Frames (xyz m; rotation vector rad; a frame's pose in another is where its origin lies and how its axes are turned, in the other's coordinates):
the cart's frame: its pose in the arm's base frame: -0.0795 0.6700 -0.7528 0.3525 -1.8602 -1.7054
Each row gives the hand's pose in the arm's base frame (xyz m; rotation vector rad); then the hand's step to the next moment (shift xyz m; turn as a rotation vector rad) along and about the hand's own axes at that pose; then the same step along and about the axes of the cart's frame.
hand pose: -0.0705 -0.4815 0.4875 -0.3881 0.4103 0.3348
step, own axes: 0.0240 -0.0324 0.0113 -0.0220 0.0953 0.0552
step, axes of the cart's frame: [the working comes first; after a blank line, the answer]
step, axes of the arm's base frame: 0.0369 -0.0178 0.0084 -0.0384 0.1016 0.0284

-0.0173 0.0126 -0.0360 -0.0195 0.0351 0.1049
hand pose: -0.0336 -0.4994 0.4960 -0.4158 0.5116 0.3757
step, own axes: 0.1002 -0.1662 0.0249 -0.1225 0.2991 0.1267
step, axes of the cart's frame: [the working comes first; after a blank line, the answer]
step, axes of the arm's base frame: 0.1641 -0.1057 0.0132 -0.1818 0.2844 0.0810

-0.0681 0.0286 -0.1812 0.0048 0.0857 0.3364
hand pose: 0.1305 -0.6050 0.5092 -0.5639 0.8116 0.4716
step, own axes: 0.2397 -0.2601 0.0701 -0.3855 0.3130 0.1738
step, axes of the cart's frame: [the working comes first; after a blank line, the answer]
step, axes of the arm's base frame: 0.3354 -0.1102 -0.0735 -0.3229 0.2783 0.3083

-0.2223 -0.0239 -0.2829 0.1745 0.2787 0.4107
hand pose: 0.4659 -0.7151 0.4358 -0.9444 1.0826 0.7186
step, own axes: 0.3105 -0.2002 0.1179 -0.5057 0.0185 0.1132
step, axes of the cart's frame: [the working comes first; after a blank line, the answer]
step, axes of the arm's base frame: 0.3191 0.0304 -0.2183 -0.1335 0.0913 0.4927

-0.3225 -0.1471 -0.1573 0.1727 0.4664 0.1468
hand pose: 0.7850 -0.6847 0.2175 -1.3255 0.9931 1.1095
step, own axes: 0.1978 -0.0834 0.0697 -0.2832 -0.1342 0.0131
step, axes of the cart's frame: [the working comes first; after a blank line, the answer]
step, axes of the arm's base frame: 0.1187 0.0825 -0.1733 0.0695 0.0097 0.3057

-0.1818 -0.1337 0.0005 0.0124 0.3114 -0.0352
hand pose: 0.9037 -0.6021 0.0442 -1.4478 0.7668 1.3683
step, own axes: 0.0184 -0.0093 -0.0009 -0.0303 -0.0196 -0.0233
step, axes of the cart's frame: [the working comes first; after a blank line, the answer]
step, axes of the arm's base frame: 0.0120 0.0054 -0.0159 0.0212 -0.0201 0.0315

-0.0163 -0.0124 -0.0024 0.0019 0.0317 -0.0290
